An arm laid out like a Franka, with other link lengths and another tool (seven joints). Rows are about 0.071 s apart.
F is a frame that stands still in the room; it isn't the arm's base.
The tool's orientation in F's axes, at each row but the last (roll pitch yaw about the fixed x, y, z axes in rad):
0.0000, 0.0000, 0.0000
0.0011, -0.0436, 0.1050
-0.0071, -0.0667, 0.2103
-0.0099, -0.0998, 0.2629
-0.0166, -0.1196, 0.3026
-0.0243, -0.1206, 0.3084
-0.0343, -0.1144, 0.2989
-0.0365, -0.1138, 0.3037
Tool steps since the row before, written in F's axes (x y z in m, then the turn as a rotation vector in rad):
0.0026, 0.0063, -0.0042, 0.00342, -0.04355, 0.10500
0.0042, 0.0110, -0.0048, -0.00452, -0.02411, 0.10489
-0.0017, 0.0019, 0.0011, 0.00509, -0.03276, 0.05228
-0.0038, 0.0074, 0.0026, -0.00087, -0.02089, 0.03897
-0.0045, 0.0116, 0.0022, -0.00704, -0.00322, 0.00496
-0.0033, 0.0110, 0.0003, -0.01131, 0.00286, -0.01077
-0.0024, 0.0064, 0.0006, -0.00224, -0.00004, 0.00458
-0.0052, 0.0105, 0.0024, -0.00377, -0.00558, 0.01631
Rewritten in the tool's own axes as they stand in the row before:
0.0026, 0.0063, -0.0042, 0.00342, -0.04355, 0.10500
0.0051, 0.0105, -0.0050, -0.00244, -0.02339, 0.10512
-0.0012, 0.0022, 0.0012, 0.00163, -0.03347, 0.05205
-0.0015, 0.0081, 0.0028, -0.00236, -0.02034, 0.03920
-0.0006, 0.0124, 0.0025, -0.00703, -0.00107, 0.00582
0.0002, 0.0115, 0.0006, -0.01113, 0.00639, -0.00935
-0.0003, 0.0068, 0.0009, -0.00162, 0.00046, 0.00481
-0.0015, 0.0115, 0.0030, -0.00338, -0.00481, 0.01664

